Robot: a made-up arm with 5 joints. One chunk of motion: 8 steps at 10 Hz.
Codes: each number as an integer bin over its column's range. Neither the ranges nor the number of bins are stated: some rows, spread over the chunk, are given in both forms.
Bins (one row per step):
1: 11 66 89 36 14
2: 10 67 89 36 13
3: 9 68 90 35 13
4: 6 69 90 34 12
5: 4 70 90 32 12
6: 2 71 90 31 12
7: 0 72 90 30 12
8: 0 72 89 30 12
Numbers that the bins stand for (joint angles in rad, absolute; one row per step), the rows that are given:
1: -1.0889 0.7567 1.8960 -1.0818 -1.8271
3: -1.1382 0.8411 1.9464 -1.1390 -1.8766
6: -1.3107 0.9678 1.9464 -1.3677 -1.9261
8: -1.3600 1.0100 1.8960 -1.4248 -1.9261
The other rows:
2: -1.1135 0.7989 1.8960 -1.0818 -1.8766
4: -1.2121 0.8833 1.9464 -1.1962 -1.9261
5: -1.2614 0.9256 1.9464 -1.3105 -1.9261
7: -1.3600 1.0100 1.9464 -1.4248 -1.9261

